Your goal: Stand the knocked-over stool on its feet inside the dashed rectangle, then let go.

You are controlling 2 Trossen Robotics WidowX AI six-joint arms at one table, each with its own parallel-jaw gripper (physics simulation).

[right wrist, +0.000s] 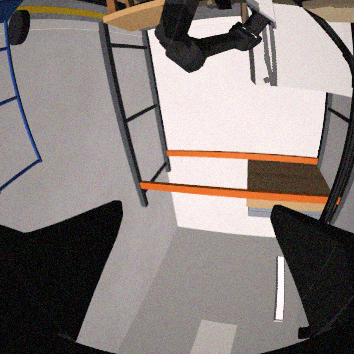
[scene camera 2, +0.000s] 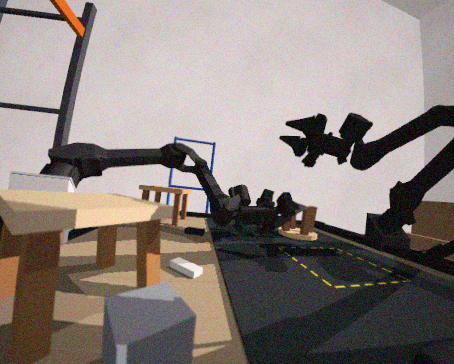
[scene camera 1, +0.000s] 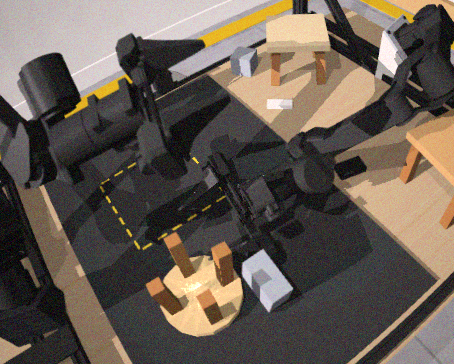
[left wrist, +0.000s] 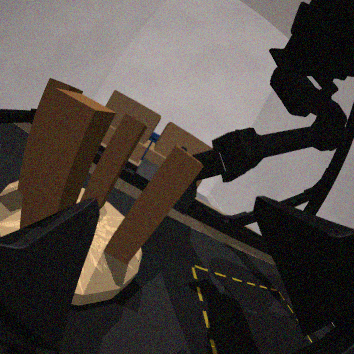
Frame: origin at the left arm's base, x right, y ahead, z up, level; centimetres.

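Seen in the pictures: left gripper, fingertip midpoint: (scene camera 2: 298, 213) (scene camera 1: 193, 234) (left wrist: 177, 205); right gripper, fingertip midpoint: (right wrist: 199, 211) (scene camera 2: 282, 130) (scene camera 1: 216, 68); left arm's base, link origin: (right wrist: 261, 16) (scene camera 2: 51, 190) (scene camera 1: 406, 39); right arm's base, link origin: (scene camera 2: 387, 225) (scene camera 1: 17, 303).
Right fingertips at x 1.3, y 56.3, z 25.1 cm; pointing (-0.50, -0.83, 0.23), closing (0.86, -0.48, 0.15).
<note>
Offsets run from my right fingertips to a thing's top centre. "pt": to the spot under its first point.
The stool @(dx -3.5, dy +13.9, dz -23.5 cm) (scene camera 1: 186, 322) (scene camera 2: 301, 235) (left wrist: 97, 287) is upside down, its round pale seat flat on the dark mat and its four brown legs pointing up. It lies outside the yellow dashed rectangle @(pt dx +11.1, dy +14.6, dz -34.5 cm) (scene camera 1: 142, 248) (scene camera 2: 337, 287) (left wrist: 195, 268), below it in scene camera 1. My left gripper (scene camera 1: 200, 227) is open and empty, low over the near side of the rectangle, beside the stool. In the left wrist view its left finger hides part of the seat. My right gripper (scene camera 2: 284, 131) (right wrist: 199, 211) is open and empty, high above the mat and away from the stool.
A pale grey block @(dx -10.9, dy +6.4, dz -26.5 cm) (scene camera 1: 267, 280) lies close beside the stool. Off the mat are a square-topped stool @(dx +19.7, dy -42.1, dz -23.5 cm) (scene camera 1: 297, 32) (scene camera 2: 85, 205), a grey block @(dx +29.9, dy -34.4, dz -29.9 cm) (scene camera 1: 244, 61) (scene camera 2: 147, 325), a white block @(dx +14.7, dy -28.9, dz -33.9 cm) (scene camera 1: 280, 104) (scene camera 2: 186, 267), a black block @(dx -7.5, dy -22.8, dz -33.6 cm) (scene camera 1: 351, 168) (scene camera 2: 194, 231) and an orange-topped bench @(pt dx -19.9, dy -28.0, dz -22.5 cm) (scene camera 1: 435, 140).
</note>
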